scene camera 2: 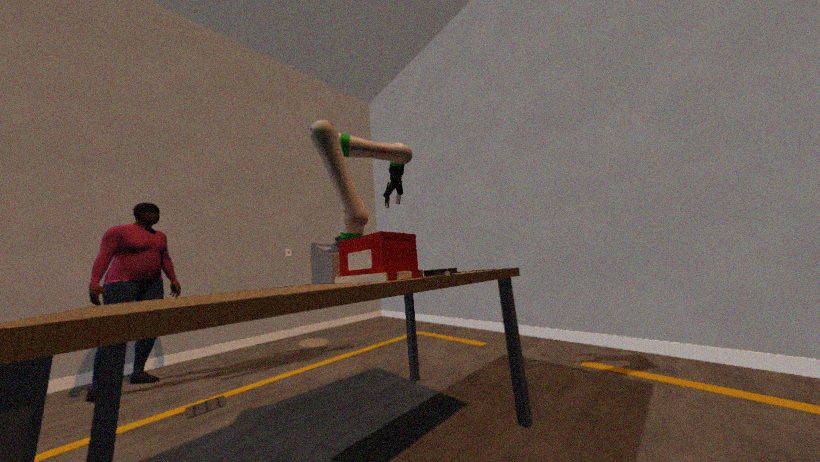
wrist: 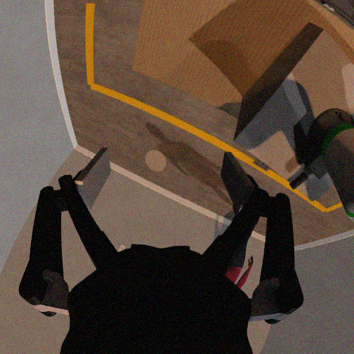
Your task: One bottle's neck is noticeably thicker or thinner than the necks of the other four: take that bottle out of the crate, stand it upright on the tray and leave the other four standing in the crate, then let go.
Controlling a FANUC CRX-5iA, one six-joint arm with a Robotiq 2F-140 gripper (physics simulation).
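Places are measured from the arm's base along level axes (x left, y back, z up), in millimetres.
Where they show: gripper, fingertip midpoint: [scene camera 2: 392, 205].
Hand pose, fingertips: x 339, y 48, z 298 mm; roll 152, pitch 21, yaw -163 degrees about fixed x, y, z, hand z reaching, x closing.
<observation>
After its pixels a point has its place.
My gripper [scene camera 2: 392, 202] @[x 339, y 48, z 297 mm] [wrist: 165, 160] is open with nothing between its fingers. It hangs high above the table, above and slightly right of a red box in the scene view. This red box [scene camera 2: 399, 255] @[x -59, y -549, z -94 mm] has a pale label and stands on the table; its inside is hidden, and I cannot tell if it is the crate. A low dark flat object [scene camera 2: 440, 271] @[x 187, y -508, z -168 mm] lies right of it, too small to tell if it is the tray. No bottle can be made out in either view.
The wooden table [scene camera 2: 229, 307] @[x -571, y -688, z -195 mm] [wrist: 167, 50] carries a grey box [scene camera 2: 323, 264] @[x -169, y -36, z -86 mm] [wrist: 272, 110] beside the arm's base and a low pale block [scene camera 2: 360, 278] @[x -173, y -450, z -167 mm] before the red box. A person [scene camera 2: 137, 252] in a red top stands behind the table's left part.
</observation>
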